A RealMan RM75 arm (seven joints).
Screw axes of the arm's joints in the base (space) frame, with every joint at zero. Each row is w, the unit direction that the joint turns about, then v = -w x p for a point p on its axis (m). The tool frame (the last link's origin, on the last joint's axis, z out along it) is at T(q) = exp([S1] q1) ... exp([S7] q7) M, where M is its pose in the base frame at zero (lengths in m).
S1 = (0, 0, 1, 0, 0, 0)
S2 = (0, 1, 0, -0.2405, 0, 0)
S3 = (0, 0, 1, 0, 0, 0)
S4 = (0, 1, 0, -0.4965, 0, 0)
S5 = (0, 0, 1, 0, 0, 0)
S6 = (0, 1, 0, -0.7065, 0, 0)
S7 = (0, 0, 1, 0, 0, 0)
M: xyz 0 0 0.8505 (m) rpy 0 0 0 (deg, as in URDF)
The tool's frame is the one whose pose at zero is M.
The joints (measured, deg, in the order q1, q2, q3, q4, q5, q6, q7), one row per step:
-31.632, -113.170, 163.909, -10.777, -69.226, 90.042, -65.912
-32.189, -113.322, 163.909, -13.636, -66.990, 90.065, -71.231
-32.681, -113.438, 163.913, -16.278, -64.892, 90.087, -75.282
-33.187, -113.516, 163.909, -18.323, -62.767, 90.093, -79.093
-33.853, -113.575, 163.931, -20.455, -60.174, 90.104, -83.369
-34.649, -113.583, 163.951, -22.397, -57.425, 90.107, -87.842
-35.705, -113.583, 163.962, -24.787, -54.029, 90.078, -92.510
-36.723, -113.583, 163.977, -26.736, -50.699, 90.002, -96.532
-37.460, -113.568, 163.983, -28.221, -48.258, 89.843, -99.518
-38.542, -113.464, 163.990, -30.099, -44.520, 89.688, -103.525
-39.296, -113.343, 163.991, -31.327, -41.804, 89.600, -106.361
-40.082, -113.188, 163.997, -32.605, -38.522, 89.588, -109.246
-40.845, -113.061, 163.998, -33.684, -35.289, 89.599, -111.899
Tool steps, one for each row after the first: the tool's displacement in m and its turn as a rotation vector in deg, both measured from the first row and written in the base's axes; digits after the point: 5 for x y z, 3 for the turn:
-0.00094, 0.00146, 0.00274, -3.449, -1.173, 0.322
-0.00213, 0.00257, 0.00550, -6.205, -1.473, 0.807
-0.00246, 0.00375, 0.00662, -9.070, -2.031, 1.315
-0.00222, 0.00541, 0.00711, -12.502, -2.640, 1.979
-0.00130, 0.00761, 0.00713, -16.163, -3.430, 2.794
-0.00023, 0.01053, 0.00749, -20.150, -3.649, 3.979
0.00086, 0.01316, 0.00674, -23.858, -3.679, 5.288
0.00099, 0.01503, 0.00675, -26.425, -3.666, 6.600
0.00120, 0.01747, 0.00634, -30.123, -3.418, 8.570
0.00105, 0.01896, 0.00619, -32.705, -3.253, 10.150
0.00031, 0.01980, 0.00560, -35.622, -2.773, 12.038
-0.00039, 0.02031, 0.00447, -38.430, -2.285, 13.933

